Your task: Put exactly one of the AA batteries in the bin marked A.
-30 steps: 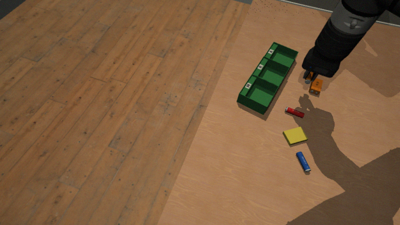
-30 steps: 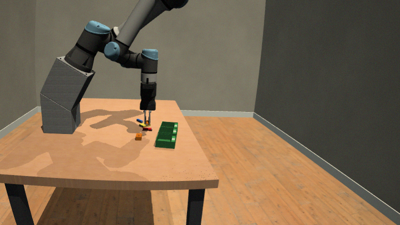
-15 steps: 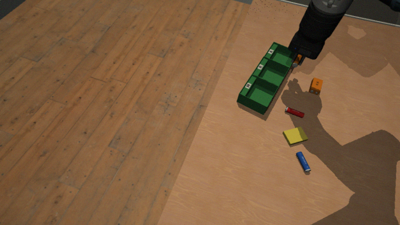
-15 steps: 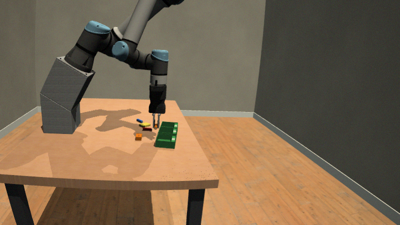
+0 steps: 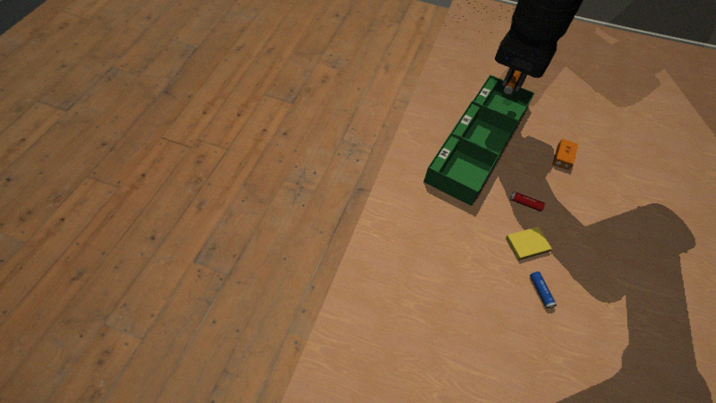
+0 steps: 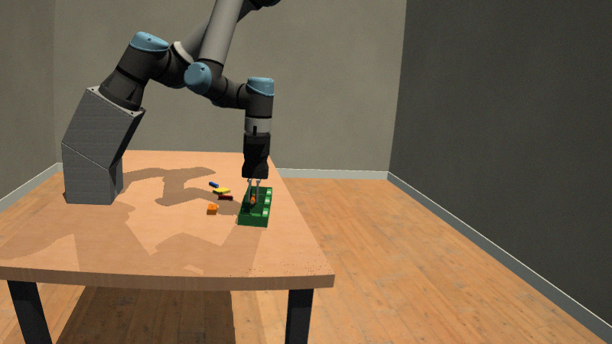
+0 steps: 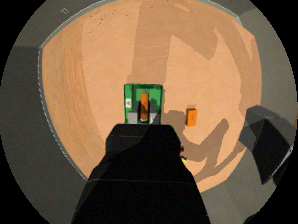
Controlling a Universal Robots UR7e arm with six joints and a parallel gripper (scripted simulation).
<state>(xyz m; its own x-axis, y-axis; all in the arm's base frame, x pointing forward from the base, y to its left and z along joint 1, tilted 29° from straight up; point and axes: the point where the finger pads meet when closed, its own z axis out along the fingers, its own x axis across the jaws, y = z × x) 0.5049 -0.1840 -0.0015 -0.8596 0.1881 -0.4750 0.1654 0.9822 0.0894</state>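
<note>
The green three-compartment bin is 2 cm ahead of my hand, 8 cm to the left of it and 6 cm below it. From my hand the other things lie so: orange AA battery 1 cm below; then orange block battery 12 cm behind, 8 cm to the left, 7 cm below; then red AA battery 7 cm behind, 18 cm to the left, 7 cm below.
</note>
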